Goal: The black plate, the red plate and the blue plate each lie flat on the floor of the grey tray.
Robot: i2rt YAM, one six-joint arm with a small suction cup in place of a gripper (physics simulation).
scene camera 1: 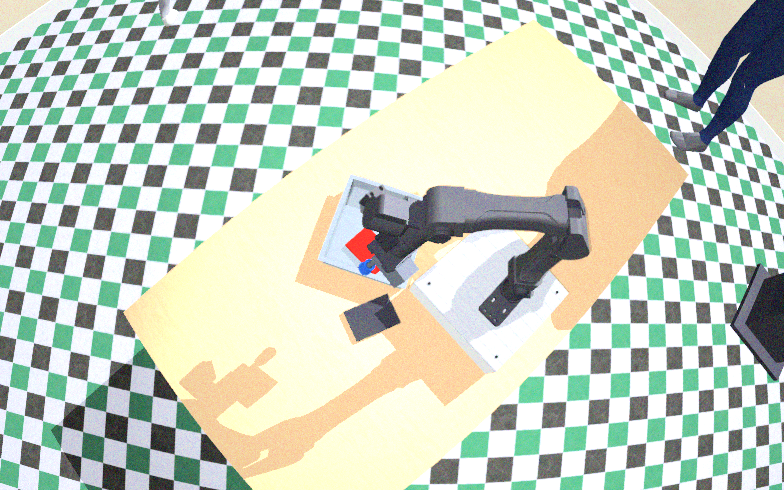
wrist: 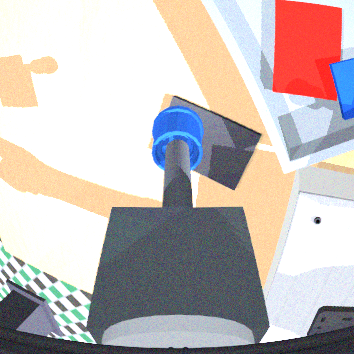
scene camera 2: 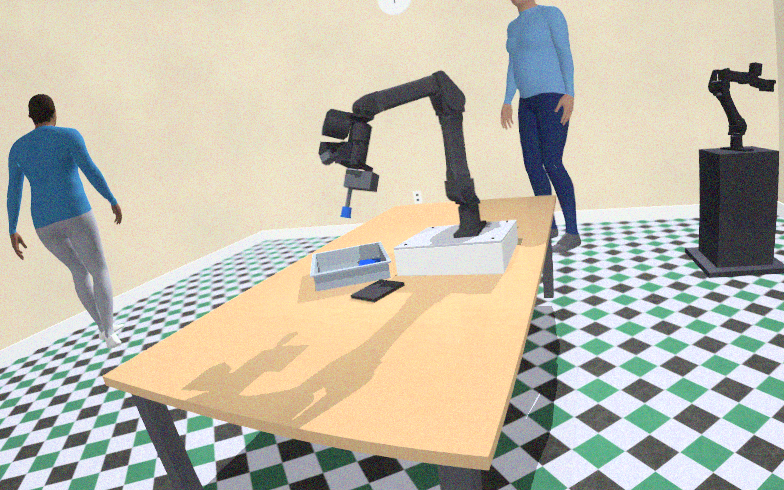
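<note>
The black plate lies flat on the table, outside the grey tray and close to its near wall. The red plate is in the tray; the wall hides it in scene camera 2. The blue plate is in the tray, its edge overlapping the red plate in the wrist view; I cannot tell whether it lies fully flat. The arm hides it in scene camera 1. My suction cup is open, bare and high above the table.
The white base box under my arm stands right beside the tray. The wooden table bears the arm's shadow. Two people and another arm on a black pedestal are beyond the table.
</note>
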